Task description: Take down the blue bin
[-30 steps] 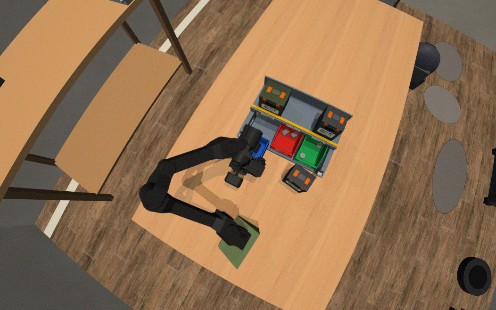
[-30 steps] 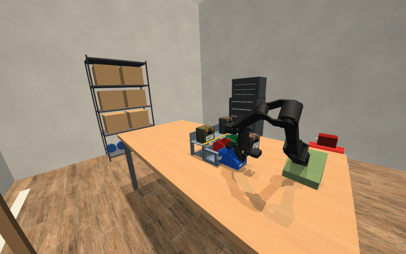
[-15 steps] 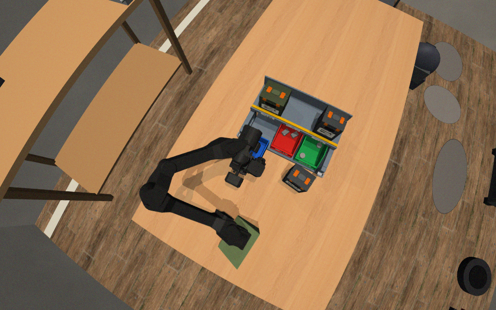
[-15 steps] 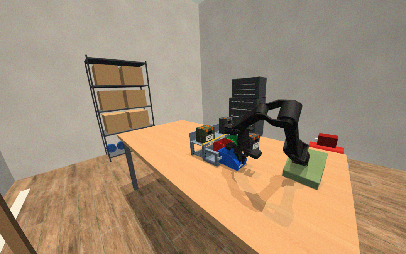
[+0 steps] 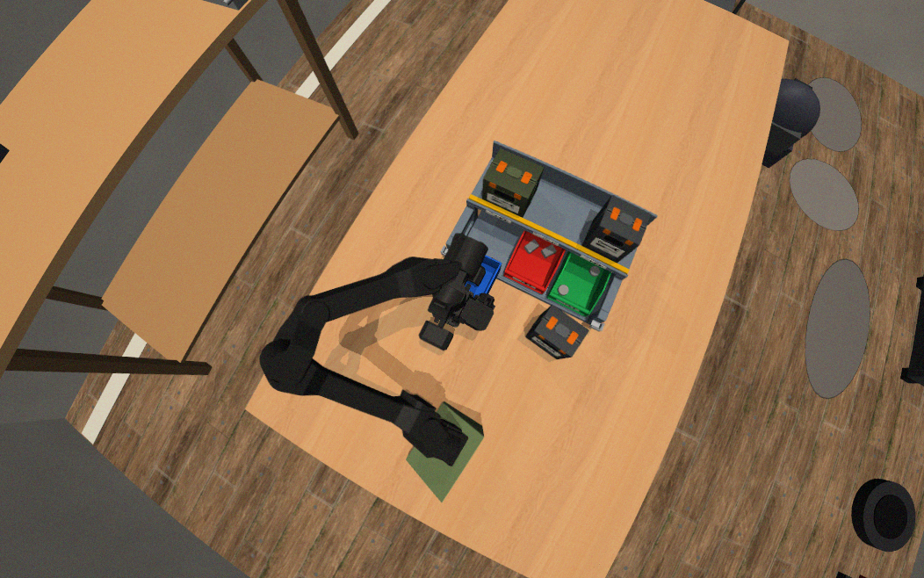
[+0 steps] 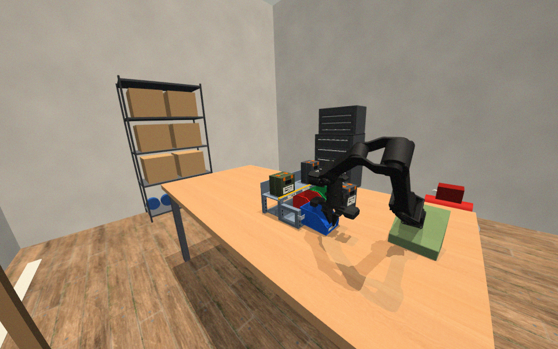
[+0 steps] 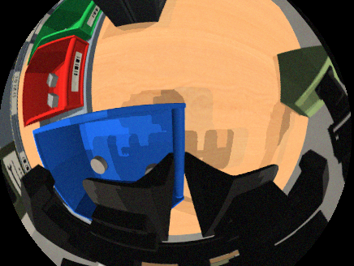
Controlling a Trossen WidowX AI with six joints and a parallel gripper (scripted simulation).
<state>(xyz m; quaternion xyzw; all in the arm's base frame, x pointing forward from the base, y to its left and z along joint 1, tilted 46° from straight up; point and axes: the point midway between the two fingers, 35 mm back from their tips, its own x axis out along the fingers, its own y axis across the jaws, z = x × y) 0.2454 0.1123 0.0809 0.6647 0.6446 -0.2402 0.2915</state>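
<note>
My hand is 60 mm short of the blue open bin and 10 mm above it. Also, from my hand: olive case (270 mm ahead, 20 mm to the left, 90 mm above); red bin (200 mm ahead, 100 mm to the right, 20 mm below); green bin (200 mm ahead, 210 mm to the right, 20 mm below).
</note>
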